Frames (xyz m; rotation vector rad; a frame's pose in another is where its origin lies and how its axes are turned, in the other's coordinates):
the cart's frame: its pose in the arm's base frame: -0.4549 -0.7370 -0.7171 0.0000 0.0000 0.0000
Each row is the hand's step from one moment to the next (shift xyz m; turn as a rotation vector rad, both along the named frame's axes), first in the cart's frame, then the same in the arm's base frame.
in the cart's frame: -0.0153 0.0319 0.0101 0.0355 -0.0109 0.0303
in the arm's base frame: -0.0153 0.0319 0.0101 0.0355 -0.0109 0.0303
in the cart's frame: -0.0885 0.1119 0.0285 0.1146 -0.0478 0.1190
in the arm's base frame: -0.0885 0.1119 0.0285 0.1146 -0.0478 0.1190
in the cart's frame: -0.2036 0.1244 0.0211 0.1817 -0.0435 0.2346
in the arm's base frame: -0.2036 0.1244 0.0211 0.1817 -0.0435 0.2346
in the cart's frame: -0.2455 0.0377 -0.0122 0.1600 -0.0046 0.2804
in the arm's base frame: -0.2455 0.0377 -0.0122 0.1600 -0.0046 0.2804
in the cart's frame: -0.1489 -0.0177 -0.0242 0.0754 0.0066 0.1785
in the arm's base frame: -0.1489 -0.0177 -0.0242 0.0754 0.0066 0.1785
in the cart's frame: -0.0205 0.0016 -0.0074 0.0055 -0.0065 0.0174
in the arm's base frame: -0.0205 0.0016 -0.0074 0.0055 -0.0065 0.0174
